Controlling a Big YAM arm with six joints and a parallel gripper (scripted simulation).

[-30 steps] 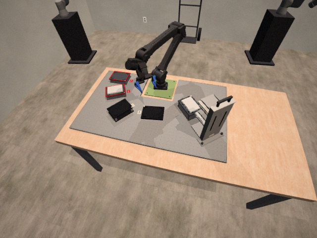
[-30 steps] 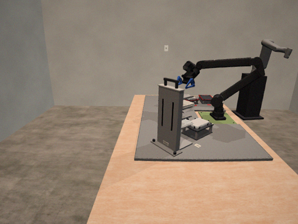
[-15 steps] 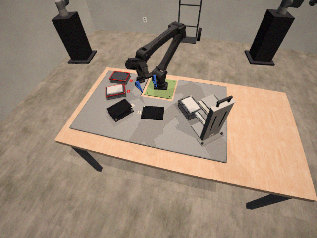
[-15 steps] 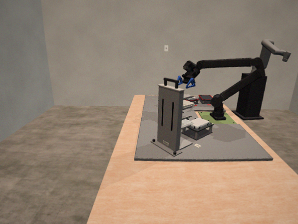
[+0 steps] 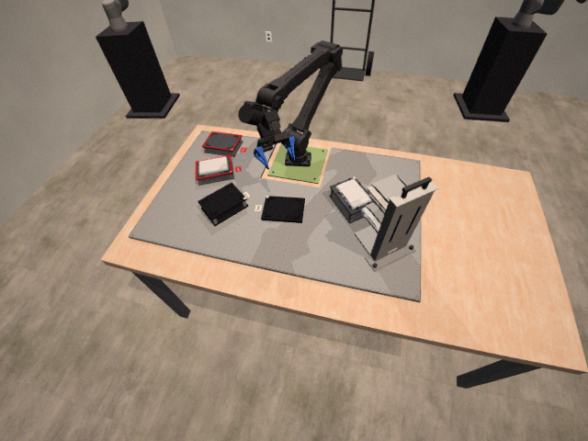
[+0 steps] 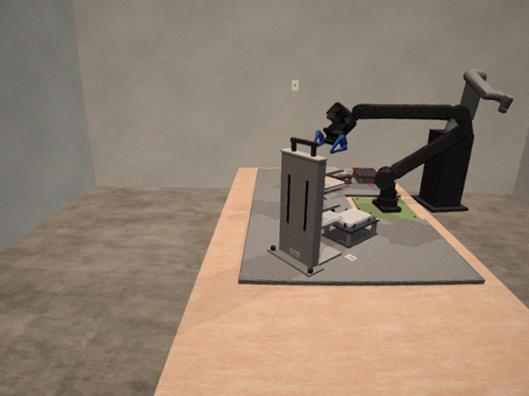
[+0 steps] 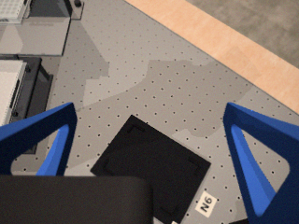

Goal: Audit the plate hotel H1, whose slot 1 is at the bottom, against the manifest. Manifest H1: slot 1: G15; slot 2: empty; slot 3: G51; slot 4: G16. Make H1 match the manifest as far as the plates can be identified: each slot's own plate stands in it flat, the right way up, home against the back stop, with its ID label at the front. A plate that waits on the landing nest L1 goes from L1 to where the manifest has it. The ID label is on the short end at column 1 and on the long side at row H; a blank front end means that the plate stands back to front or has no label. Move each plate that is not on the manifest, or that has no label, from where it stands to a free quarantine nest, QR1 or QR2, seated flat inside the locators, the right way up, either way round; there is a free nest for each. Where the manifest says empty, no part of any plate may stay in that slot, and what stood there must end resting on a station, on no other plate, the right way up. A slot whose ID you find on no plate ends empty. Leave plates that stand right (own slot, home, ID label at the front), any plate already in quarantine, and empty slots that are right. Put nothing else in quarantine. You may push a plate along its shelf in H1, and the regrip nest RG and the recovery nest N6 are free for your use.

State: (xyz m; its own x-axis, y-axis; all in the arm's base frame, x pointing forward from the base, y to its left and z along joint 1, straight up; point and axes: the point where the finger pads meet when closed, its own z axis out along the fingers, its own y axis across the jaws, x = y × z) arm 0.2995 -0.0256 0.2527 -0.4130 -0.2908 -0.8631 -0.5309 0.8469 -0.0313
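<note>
The dark raised RG nest is 40 mm behind my hand, 270 mm to the left of it and 190 mm below it. The rest, counted from my hand: black N6 nest (10 mm ahead, 240 mm below); then white plate labelled G51 (110 mm ahead, 360 mm to the left, 30 mm below); then H1 tag (10 mm ahead, 420 mm to the left, 250 mm below).
</note>
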